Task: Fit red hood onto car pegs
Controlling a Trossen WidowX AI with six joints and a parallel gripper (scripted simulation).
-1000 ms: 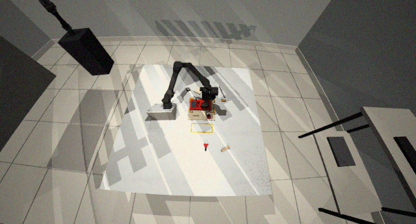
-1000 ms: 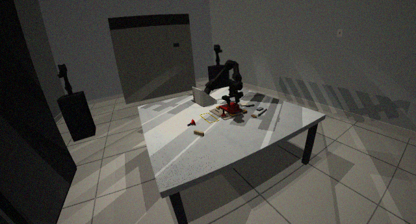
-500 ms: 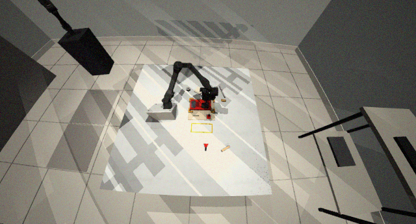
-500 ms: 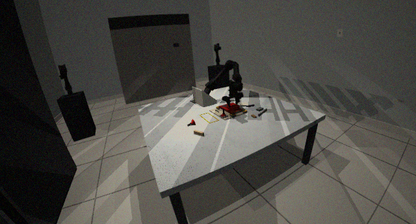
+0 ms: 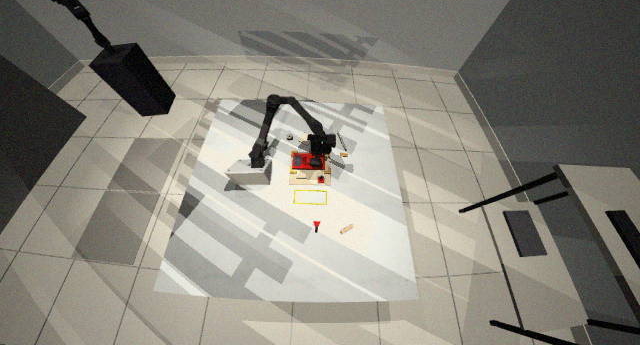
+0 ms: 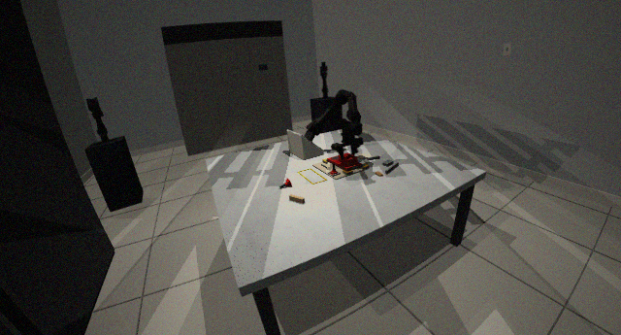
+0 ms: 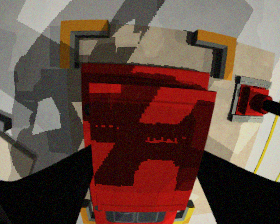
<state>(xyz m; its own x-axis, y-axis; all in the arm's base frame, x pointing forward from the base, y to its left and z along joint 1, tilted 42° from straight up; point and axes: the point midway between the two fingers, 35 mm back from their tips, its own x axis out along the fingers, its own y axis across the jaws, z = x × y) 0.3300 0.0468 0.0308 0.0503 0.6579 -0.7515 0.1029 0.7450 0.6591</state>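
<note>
My gripper tip is now 10 mm below the red hood. Also, from my gripper tip: wooden block 130 mm ahead, 420 mm to the right, 40 mm below; tan jig 20 mm behind, 20 mm to the right, 40 mm below.
</note>
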